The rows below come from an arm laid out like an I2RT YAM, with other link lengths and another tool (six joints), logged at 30 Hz.
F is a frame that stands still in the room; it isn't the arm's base.
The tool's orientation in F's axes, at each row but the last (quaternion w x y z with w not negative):
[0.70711, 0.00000, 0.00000, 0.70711]
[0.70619, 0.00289, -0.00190, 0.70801]
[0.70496, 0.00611, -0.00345, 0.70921]
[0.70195, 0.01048, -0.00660, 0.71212]
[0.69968, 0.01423, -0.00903, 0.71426]
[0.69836, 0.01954, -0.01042, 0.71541]
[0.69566, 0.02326, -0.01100, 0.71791]
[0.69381, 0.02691, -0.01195, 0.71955]
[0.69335, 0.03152, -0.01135, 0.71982]
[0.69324, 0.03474, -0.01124, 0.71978]
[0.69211, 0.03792, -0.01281, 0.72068]
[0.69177, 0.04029, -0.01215, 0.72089]
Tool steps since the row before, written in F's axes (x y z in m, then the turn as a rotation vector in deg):
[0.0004, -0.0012, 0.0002, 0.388, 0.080, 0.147]
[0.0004, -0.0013, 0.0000, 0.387, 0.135, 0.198]
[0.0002, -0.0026, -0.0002, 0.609, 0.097, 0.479]
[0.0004, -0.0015, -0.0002, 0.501, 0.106, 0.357]
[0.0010, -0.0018, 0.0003, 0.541, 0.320, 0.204]
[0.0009, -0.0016, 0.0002, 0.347, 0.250, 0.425]
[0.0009, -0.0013, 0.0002, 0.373, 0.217, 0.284]
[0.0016, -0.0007, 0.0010, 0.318, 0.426, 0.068]
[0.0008, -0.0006, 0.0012, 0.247, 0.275, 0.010]
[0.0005, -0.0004, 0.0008, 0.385, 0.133, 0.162]
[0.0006, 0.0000, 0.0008, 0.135, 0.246, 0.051]
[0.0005, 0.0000, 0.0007, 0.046, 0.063, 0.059]
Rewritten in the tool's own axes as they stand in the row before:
[-0.0012, -0.0004, 0.0002, 0.080, -0.388, 0.147]
[-0.0013, -0.0004, 0.0000, 0.135, -0.387, 0.198]
[-0.0026, -0.0002, -0.0002, 0.100, -0.608, 0.480]
[-0.0015, -0.0004, -0.0002, 0.107, -0.501, 0.357]
[-0.0018, -0.0010, 0.0004, 0.315, -0.546, 0.198]
[-0.0016, -0.0009, 0.0003, 0.260, -0.348, 0.419]
[-0.0013, -0.0009, 0.0003, 0.219, -0.375, 0.280]
[-0.0007, -0.0016, 0.0011, 0.417, -0.332, 0.052]
[-0.0006, -0.0007, 0.0013, 0.266, -0.257, 0.001]
[-0.0004, -0.0005, 0.0008, 0.129, -0.384, 0.166]
[0.0000, -0.0006, 0.0008, 0.244, -0.143, 0.038]
[0.0000, -0.0005, 0.0007, 0.065, -0.046, 0.056]

